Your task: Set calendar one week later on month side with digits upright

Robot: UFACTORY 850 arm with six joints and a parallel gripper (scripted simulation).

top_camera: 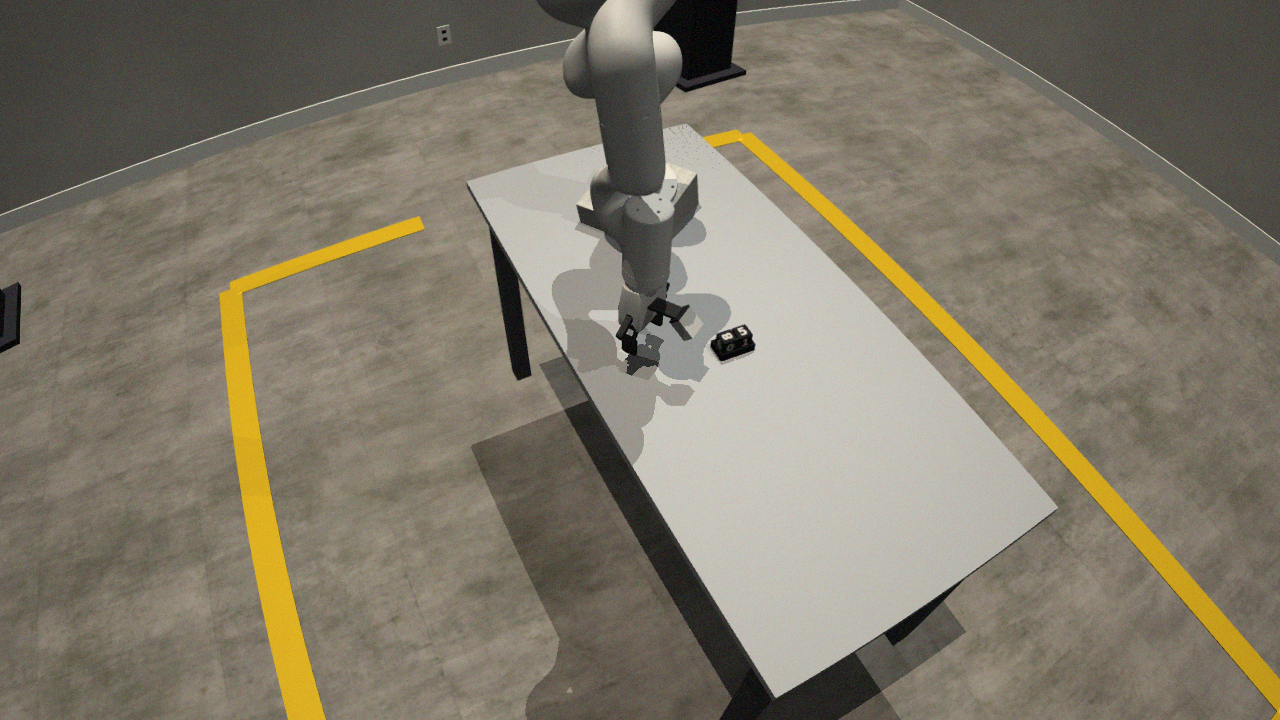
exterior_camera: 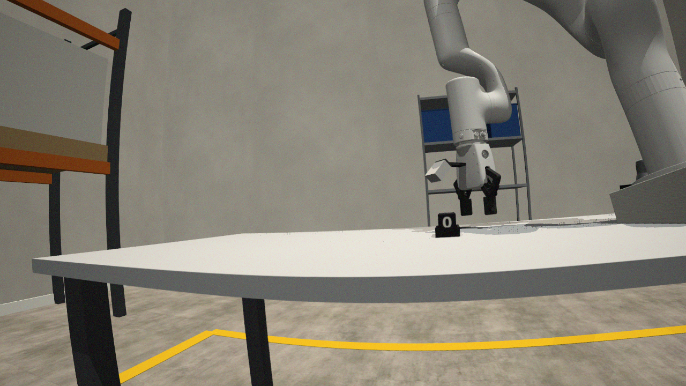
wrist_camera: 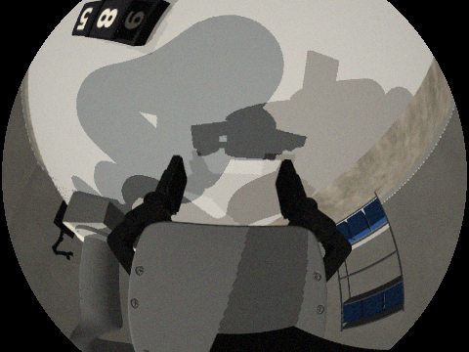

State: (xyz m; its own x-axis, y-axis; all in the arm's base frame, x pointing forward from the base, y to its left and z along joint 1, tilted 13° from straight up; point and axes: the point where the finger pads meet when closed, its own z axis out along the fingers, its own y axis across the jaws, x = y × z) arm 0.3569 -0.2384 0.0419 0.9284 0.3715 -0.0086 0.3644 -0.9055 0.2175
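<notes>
Right now the black cube is 10 cm ahead of my hand, 13 cm to the left of it and 1 cm below it. The rest, counted from my hand: black tray 10 cm ahead, 15 cm to the left, 3 cm below.
</notes>
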